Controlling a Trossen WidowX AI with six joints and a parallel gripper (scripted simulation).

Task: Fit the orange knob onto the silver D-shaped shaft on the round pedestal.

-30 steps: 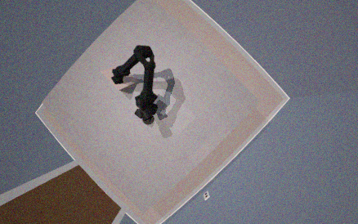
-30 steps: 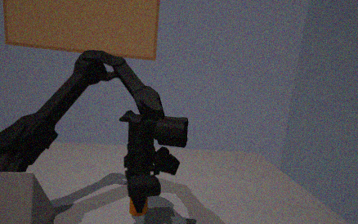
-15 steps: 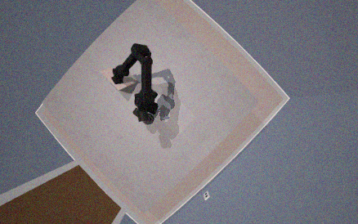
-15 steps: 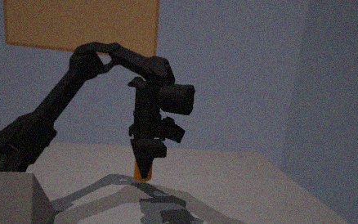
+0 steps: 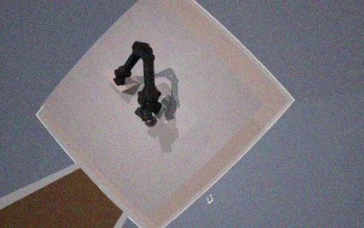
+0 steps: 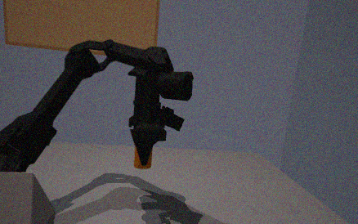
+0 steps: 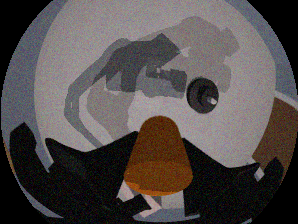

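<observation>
The orange knob is 30 mm above my gripper tip. The rest, counted from my gripper tip: dark round pedestal: 70 mm ahead, 100 mm to the right, 120 mm below.
</observation>
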